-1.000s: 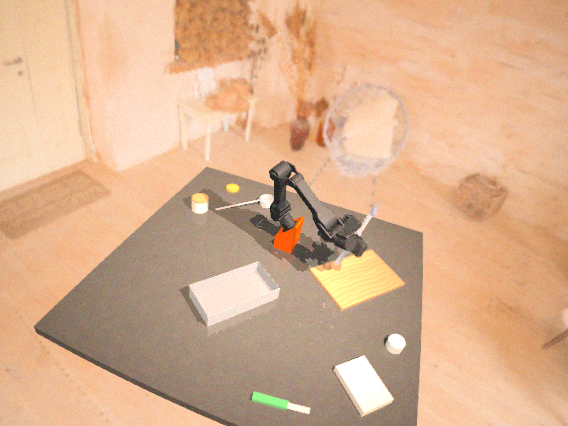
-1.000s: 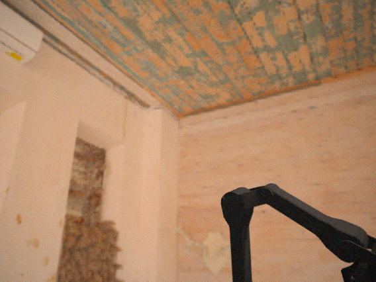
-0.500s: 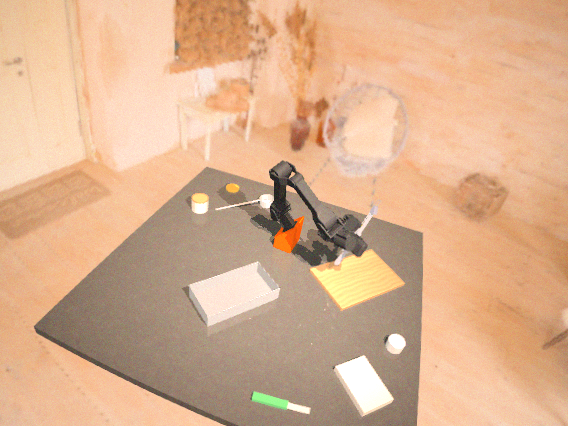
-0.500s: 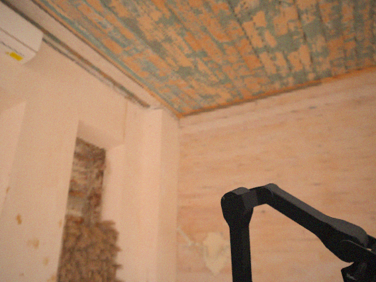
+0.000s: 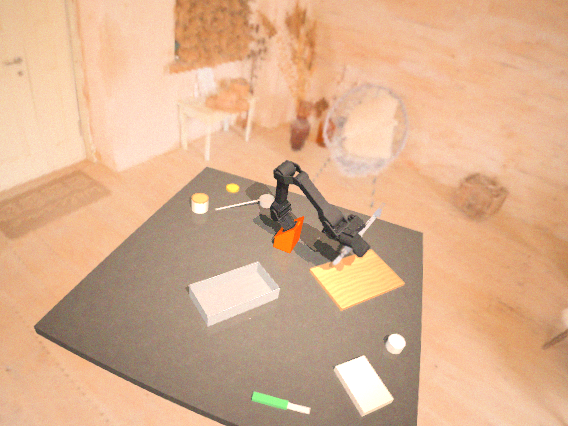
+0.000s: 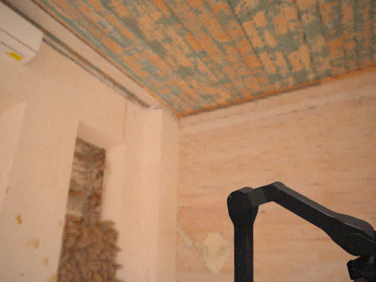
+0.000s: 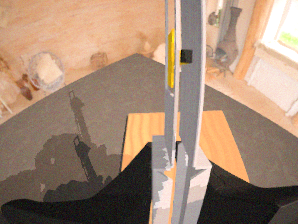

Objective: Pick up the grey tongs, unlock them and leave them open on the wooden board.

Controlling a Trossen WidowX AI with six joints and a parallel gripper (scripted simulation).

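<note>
The black lock piece lies 7 cm above my gripper tip and 1 cm ahead of it. Also, from my gripper tip: white slab (53 cm ahead, 17 cm below, 15 cm to the left); roasting tin (39 cm to the right, 36 cm ahead, 16 cm below); wooden board (18 cm below, 4 cm to the left, 2 cm ahead).
</note>
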